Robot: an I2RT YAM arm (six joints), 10 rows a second.
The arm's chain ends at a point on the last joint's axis. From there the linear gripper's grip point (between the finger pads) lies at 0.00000 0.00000 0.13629 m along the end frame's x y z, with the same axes.
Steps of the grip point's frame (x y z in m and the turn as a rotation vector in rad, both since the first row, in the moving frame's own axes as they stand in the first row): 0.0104 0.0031 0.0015 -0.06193 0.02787 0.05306; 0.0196 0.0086 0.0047 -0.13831 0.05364 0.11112; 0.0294 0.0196 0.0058 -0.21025 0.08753 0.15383; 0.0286 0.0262 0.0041 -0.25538 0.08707 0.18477; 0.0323 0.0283 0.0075 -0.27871 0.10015 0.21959; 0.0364 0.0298 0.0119 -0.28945 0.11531 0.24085; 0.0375 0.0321 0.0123 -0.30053 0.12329 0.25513
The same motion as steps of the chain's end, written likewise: 0.0068 -0.0054 0.0018 -0.06193 0.02787 0.05306; 0.0134 -0.0105 0.0062 -0.13831 0.05364 0.11112; 0.0198 -0.0096 0.0093 -0.21025 0.08753 0.15383; 0.0201 -0.0091 0.0090 -0.25538 0.08707 0.18477; 0.0231 -0.0103 0.0134 -0.27871 0.10015 0.21959; 0.0258 -0.0105 0.0184 -0.28945 0.11531 0.24085; 0.0263 -0.0098 0.0194 -0.30053 0.12329 0.25513
